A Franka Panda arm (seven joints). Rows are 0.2 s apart.
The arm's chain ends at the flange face. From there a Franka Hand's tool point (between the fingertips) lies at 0.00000 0.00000 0.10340 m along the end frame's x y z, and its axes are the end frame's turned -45 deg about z.
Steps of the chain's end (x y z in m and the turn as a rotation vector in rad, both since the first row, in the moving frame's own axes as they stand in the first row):
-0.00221 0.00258 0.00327 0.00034 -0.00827 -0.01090
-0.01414 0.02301 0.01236 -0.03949 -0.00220 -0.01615
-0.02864 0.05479 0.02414 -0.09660 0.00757 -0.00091
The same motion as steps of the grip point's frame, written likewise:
-0.00397 -0.00036 0.00327 0.00609 -0.00561 -0.01090
-0.02929 0.00902 0.01228 -0.02637 -0.02948 -0.01615
-0.06549 0.02610 0.02365 -0.07366 -0.06295 -0.00091

